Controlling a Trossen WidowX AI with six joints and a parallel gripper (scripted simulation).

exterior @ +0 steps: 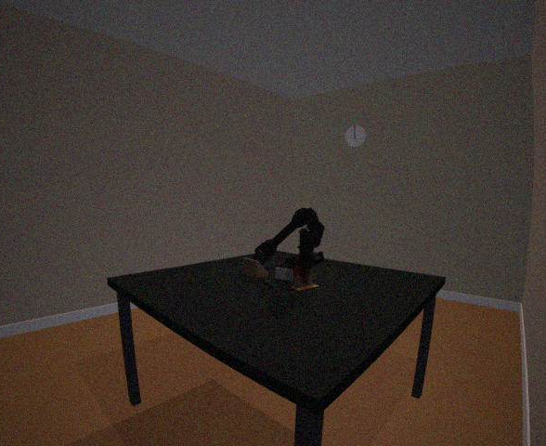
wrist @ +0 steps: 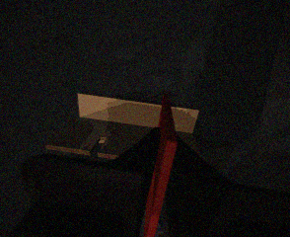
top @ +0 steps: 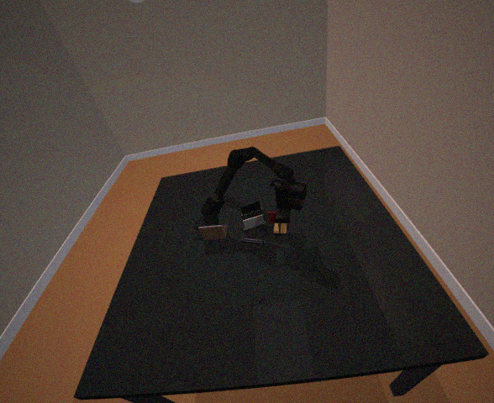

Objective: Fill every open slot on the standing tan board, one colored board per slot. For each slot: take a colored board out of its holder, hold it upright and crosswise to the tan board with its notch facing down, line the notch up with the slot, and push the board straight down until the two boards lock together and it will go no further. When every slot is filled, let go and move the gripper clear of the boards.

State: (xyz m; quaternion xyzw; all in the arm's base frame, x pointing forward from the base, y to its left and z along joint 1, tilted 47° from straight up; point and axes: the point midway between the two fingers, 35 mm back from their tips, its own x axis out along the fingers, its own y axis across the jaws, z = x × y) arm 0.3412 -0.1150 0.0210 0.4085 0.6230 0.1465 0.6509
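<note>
The tan board lies 3 cm to the left of my gripper tip, 3 cm below it and 2 cm behind it. Round my gripper tip: red board: 3 cm behind, 1 cm to the left.
</note>
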